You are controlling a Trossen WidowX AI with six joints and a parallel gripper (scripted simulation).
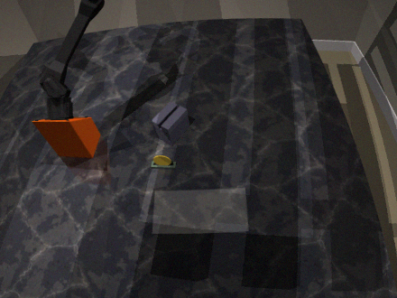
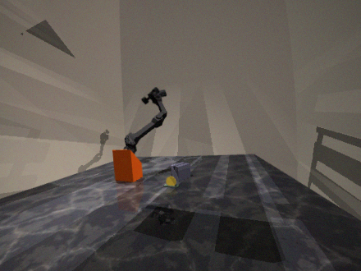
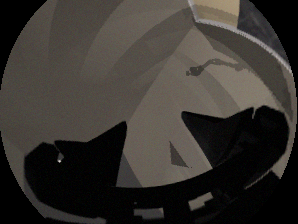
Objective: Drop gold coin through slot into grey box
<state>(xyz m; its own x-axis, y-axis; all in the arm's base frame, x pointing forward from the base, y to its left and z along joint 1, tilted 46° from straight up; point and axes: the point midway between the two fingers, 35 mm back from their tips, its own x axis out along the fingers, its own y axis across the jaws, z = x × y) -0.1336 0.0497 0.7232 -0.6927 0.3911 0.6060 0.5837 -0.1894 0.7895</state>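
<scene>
The gold coin lies 41 cm ahead of my gripper tip, 66 cm to the right of it and 59 cm below it.
</scene>
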